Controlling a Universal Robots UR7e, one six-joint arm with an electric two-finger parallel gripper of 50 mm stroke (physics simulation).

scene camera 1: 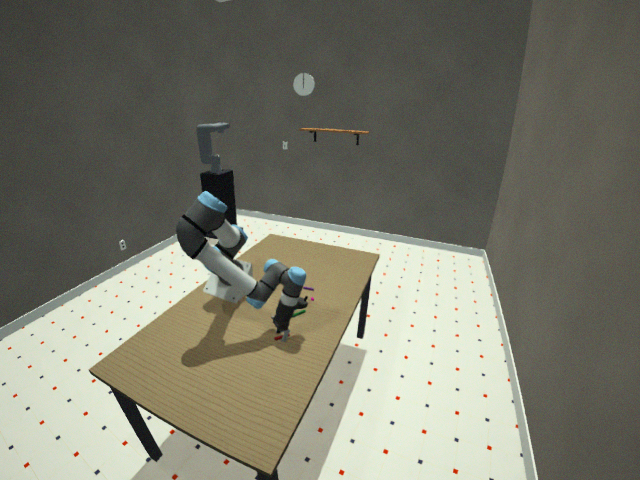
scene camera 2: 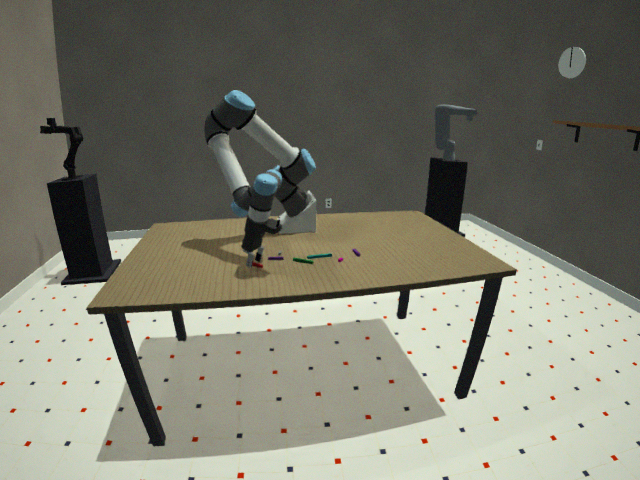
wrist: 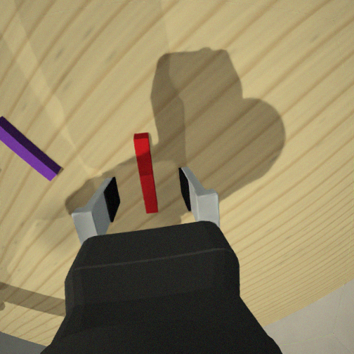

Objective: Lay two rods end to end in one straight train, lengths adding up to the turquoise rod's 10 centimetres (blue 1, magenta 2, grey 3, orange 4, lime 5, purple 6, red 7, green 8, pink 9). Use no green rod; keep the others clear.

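Places are measured from the arm's base along level axes (x left, y back, z up), in centimetres.
Pixels of known places: gripper, between the fingertips: (scene camera 1: 280, 336) (scene camera 2: 253, 263); arm's base, origin of its link: (scene camera 2: 300, 206).
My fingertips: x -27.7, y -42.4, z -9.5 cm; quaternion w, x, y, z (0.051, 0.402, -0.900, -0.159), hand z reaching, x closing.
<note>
For each thing: its top centre in the pictures, then the offset to it from my fingertips. Level surfaces: height alone.
- red rod, centre of its top: (scene camera 2: 254, 263) (scene camera 1: 282, 336) dx +0.5, dy -0.4, dz +0.2 cm
- turquoise rod, centre of its top: (scene camera 2: 319, 254) dx +26.7, dy +1.9, dz +0.2 cm
- second purple rod, centre of its top: (scene camera 2: 356, 251) (scene camera 1: 308, 287) dx +42.5, dy +1.9, dz +0.2 cm
- small magenta rod, centre of its top: (scene camera 2: 340, 258) (scene camera 1: 312, 298) dx +33.6, dy -3.5, dz +0.2 cm
- small grey rod, centre of its top: (scene camera 2: 279, 251) dx +11.7, dy +8.7, dz +0.2 cm
- green rod, centre of its top: (scene camera 2: 303, 259) (scene camera 1: 298, 312) dx +19.2, dy -1.1, dz +0.2 cm
- wooden table, height of its surface: dz -0.8 cm
My gripper (scene camera 1: 282, 333) (scene camera 2: 254, 260) (wrist: 148, 185) is open, its fingers standing on either side of the red rod (scene camera 1: 278, 337) (scene camera 2: 257, 265) (wrist: 144, 157) without touching it. The red rod lies on the table, apart from the other rods. A purple rod (scene camera 2: 275, 258) (wrist: 29, 150) lies beside it at an angle. The turquoise rod (scene camera 2: 319, 255) lies further right in the second scene view. A second purple rod (scene camera 2: 356, 252) (scene camera 1: 308, 288) lies beyond the small magenta rod (scene camera 2: 340, 259) (scene camera 1: 312, 299). A small grey rod (scene camera 2: 279, 253) lies behind the nearer purple rod.
The green rod (scene camera 1: 299, 313) (scene camera 2: 302, 260) lies between the nearer purple rod and the turquoise rod. All the rods lie on the wooden table (scene camera 1: 217, 403) (scene camera 2: 413, 268). The arm's white base block (scene camera 2: 306, 222) stands at the table's back edge.
</note>
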